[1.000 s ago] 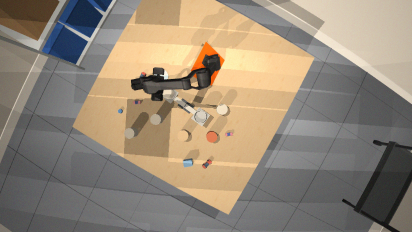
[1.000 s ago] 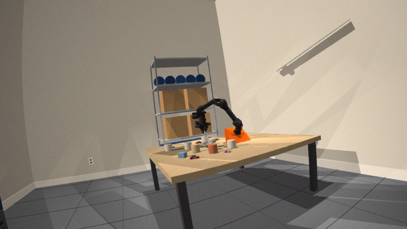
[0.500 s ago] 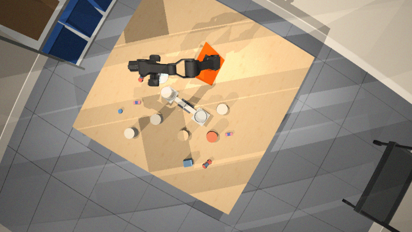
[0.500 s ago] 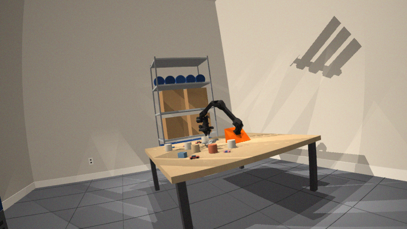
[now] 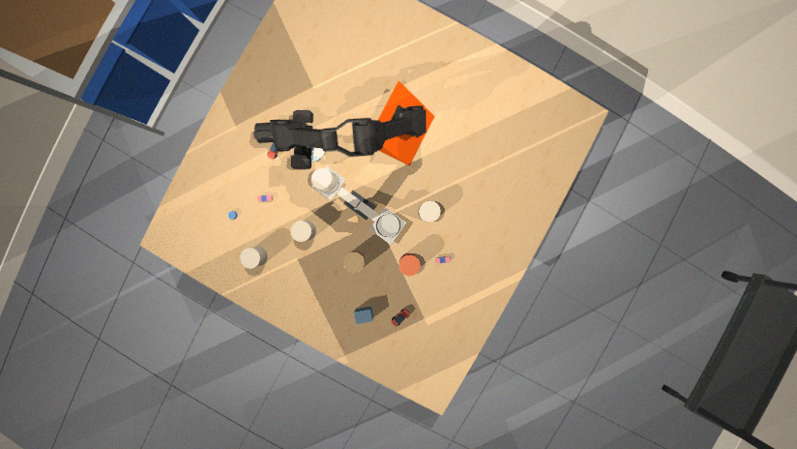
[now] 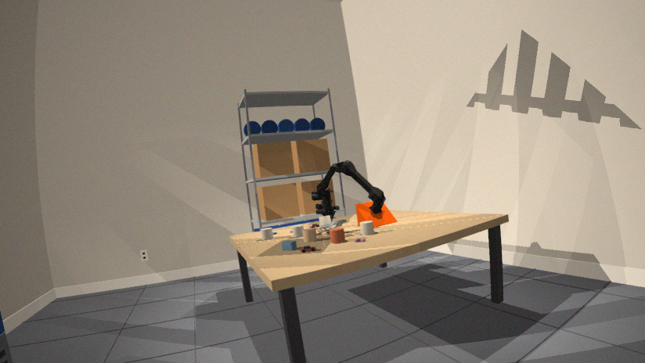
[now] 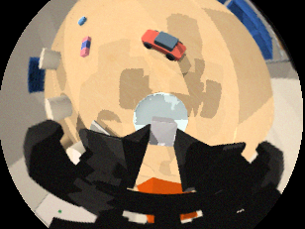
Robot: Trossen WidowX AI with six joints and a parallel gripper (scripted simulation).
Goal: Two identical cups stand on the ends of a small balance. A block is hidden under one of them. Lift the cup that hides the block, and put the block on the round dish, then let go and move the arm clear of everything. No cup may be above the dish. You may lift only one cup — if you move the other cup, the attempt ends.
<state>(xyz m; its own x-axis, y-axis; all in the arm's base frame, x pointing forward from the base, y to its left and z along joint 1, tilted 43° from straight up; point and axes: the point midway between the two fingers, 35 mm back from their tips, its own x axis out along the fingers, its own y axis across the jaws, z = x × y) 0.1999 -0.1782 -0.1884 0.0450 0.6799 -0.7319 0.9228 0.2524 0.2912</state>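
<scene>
My gripper tip is now 10 mm below the small grey block. From my gripper tip the other things lie so: round pale blue dish: 30 mm below; terracotta cup: 220 mm ahead, 500 mm to the left, 10 mm above; blue cube: 460 mm ahead, 420 mm to the left, 10 mm below.
</scene>
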